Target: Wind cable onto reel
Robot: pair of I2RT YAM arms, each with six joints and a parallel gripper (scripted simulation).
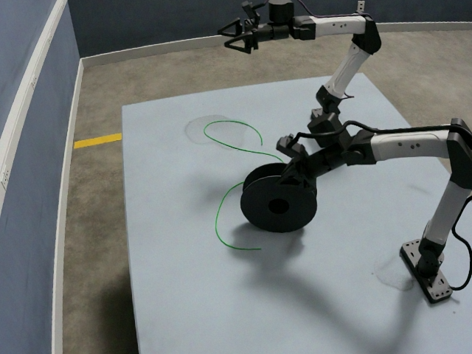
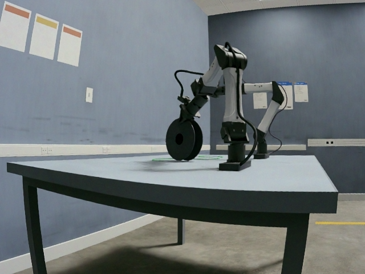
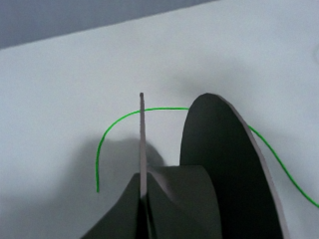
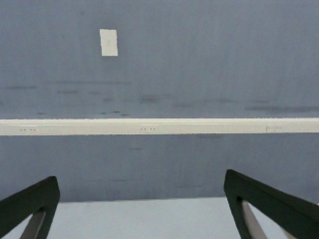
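Observation:
My left gripper is now 1 cm past the black reel, 2 cm to the left of it and 8 cm above it.

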